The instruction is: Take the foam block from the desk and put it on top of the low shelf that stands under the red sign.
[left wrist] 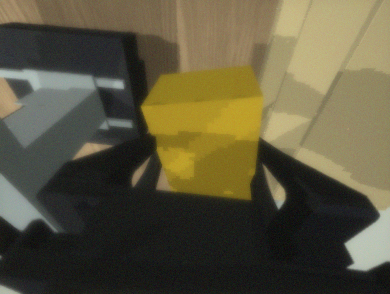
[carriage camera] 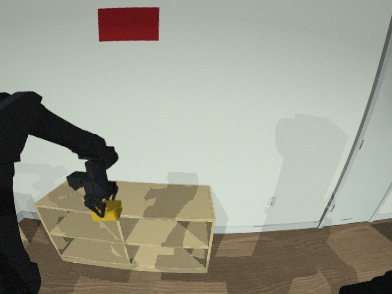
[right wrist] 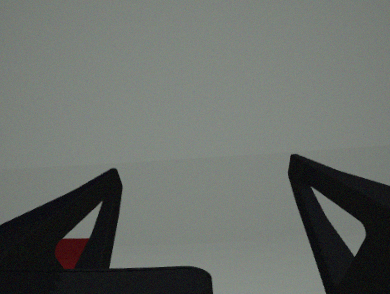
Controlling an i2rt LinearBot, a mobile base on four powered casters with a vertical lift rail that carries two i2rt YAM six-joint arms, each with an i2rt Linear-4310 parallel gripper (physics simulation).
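Places are measured from the left arm's base along level axes (x left, y back, z up), in millimetres.
Where they show: left gripper, fingertip midpoint: point(left wrist: 208, 137) point(carriage camera: 106, 211); right gripper, fingertip midpoint: point(right wrist: 203, 171).
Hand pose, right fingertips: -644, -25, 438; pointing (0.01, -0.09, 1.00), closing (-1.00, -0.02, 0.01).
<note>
Things, the pixels of their centre, and the offset from my right fingertips, as dx, dy, dz. Level surfaces: height alone.
- yellow foam block, body centre: point(left wrist: 208, 143) point(carriage camera: 107, 210) +640, -296, -409
- low wooden shelf, its level: dz -692
- red sign, body centre: point(right wrist: 55, 256) point(carriage camera: 127, 24) +800, -938, +448
- Wood floor, its level: dz -1301
A yellow foam block point(carriage camera: 113, 212) point(left wrist: 210, 117) is held in the air between the fingers of my left gripper point(carriage camera: 108, 204) point(left wrist: 208, 137). In the carriage view it overlaps the front edge of the low wooden shelf point(carriage camera: 202, 197) point(left wrist: 360, 115). In the left wrist view floor shows beyond the block and the shelf lies to the right, so the block appears in front of the shelf. The red sign point(carriage camera: 128, 24) point(right wrist: 72, 250) is on the wall above the shelf. My right gripper point(right wrist: 203, 171) is open and empty, facing the wall. The desk does not show.
The shelf has open compartments facing me and stands against the pale wall point(carriage camera: 240, 100). A door point(carriage camera: 372, 145) is at the far right. Wood floor point(carriage camera: 280, 255) point(left wrist: 215, 30) runs in front of the shelf. Part of my dark base point(left wrist: 65, 47) shows at left in the left wrist view.
</note>
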